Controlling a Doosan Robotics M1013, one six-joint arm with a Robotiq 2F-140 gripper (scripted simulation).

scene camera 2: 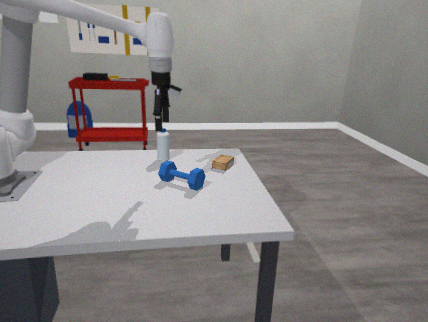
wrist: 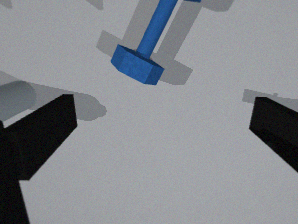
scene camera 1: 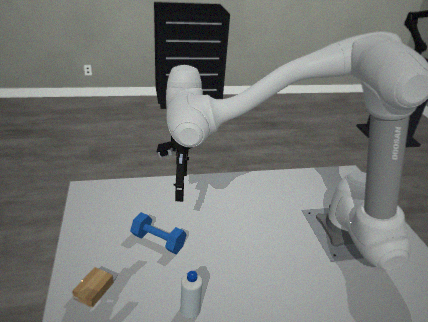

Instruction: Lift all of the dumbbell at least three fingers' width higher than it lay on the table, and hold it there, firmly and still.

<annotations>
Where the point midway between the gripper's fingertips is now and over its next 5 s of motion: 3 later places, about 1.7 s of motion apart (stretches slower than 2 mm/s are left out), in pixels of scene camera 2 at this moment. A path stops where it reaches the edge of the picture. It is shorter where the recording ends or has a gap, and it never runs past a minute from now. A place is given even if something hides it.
The gripper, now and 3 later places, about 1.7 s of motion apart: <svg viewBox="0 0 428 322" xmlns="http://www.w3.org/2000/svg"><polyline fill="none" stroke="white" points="162,126 181,176 181,175 181,154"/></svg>
</annotations>
